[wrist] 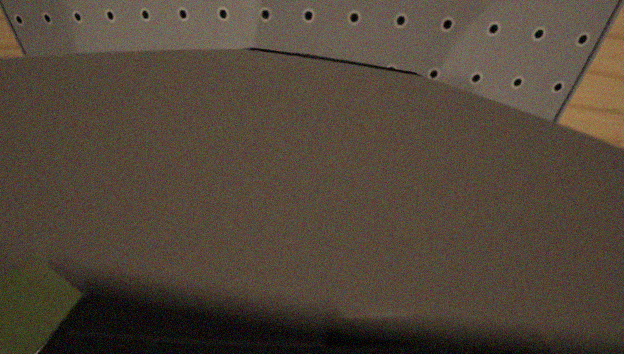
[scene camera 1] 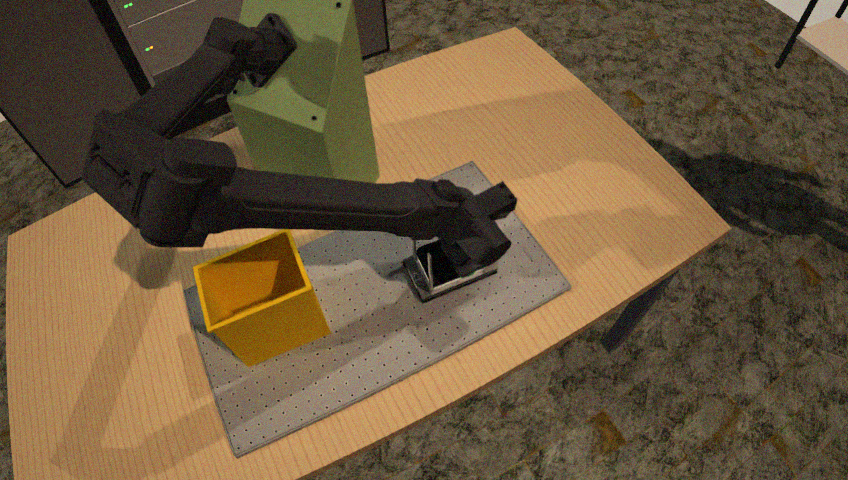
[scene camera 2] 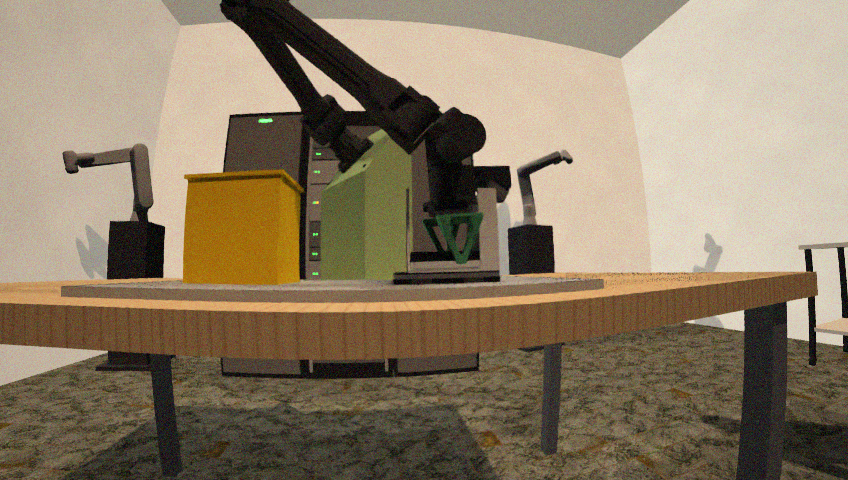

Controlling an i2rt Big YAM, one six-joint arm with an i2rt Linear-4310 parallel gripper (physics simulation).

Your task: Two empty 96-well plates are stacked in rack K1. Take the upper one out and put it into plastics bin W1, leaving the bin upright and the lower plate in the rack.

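Places are measured from the arm's base along level axes (x ahead, y right, z down), in metres.
Pixels of known places: gripper, fingertip midpoint: (scene camera 1: pixel 457 256) (scene camera 2: pixel 453 261); arm's base, origin of the base link: (scene camera 1: pixel 267 50) (scene camera 2: pixel 356 156).
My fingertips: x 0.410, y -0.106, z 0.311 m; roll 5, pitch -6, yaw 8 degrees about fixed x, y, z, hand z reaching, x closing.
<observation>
Ahead of a thing's pixels: the offset from my fingertips to its middle. "spot": to the spot under its first point.
Rack K1 @(dx -0.004, dy +0.015, dz -0.039 m) (scene camera 1: pixel 429 273) (scene camera 2: pixel 488 237) is a pale upright frame on a black base, standing on the grey board. A dark plate surface @(spot: dx -0.001, dy +0.046, dz -0.004 m) (scene camera 1: pixel 438 268) shows inside it; the two stacked plates cannot be told apart. My gripper (scene camera 2: pixel 449 255) points down into the rack, its green fingers low between the posts. It stands nearly plate-wide and appears shut on the upper plate, low in the rack; the contact itself is hidden. In the wrist view a brown-grey rack wall (wrist: pixel 310 175) covers most of the picture and hides the fingers. Bin W1 @(dx -0.115, dy +0.343, dz -0.057 m) (scene camera 1: pixel 285 327) (scene camera 2: pixel 241 231), yellow and open-topped, stands upright left of the rack.
The perforated board @(spot: dx +0.044, dy +0.246, dz +0.032 m) (scene camera 1: pixel 368 356) (scene camera 2: pixel 333 290) lies on the wooden table (scene camera 1: pixel 595 196) (scene camera 2: pixel 357 330). A tall green pedestal (scene camera 1: pixel 351 136) (scene camera 2: pixel 386 226) stands behind it. My forearm stretches across above the board, behind the bin. Dark cabinets (scene camera 2: pixel 264 142) stand farther back.
</observation>
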